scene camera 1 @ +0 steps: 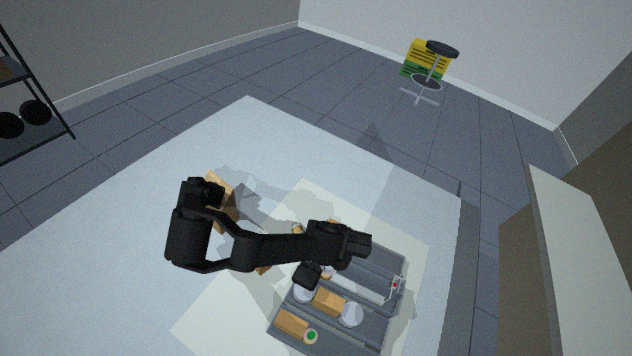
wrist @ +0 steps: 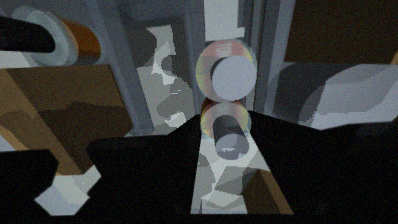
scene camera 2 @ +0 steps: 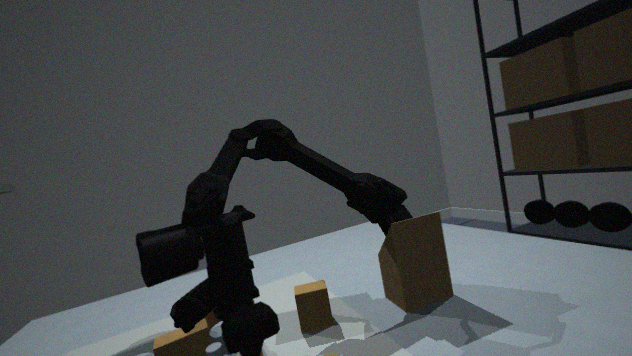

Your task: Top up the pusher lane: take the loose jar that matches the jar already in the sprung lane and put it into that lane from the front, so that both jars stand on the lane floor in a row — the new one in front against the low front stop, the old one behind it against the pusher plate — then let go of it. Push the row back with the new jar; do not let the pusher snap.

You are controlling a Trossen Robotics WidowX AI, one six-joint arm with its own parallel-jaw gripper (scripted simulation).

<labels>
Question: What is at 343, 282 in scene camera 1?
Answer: A pusher plate.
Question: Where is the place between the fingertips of my gripper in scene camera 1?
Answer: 313, 264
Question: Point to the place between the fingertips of my gripper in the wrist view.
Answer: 222, 117
</labels>
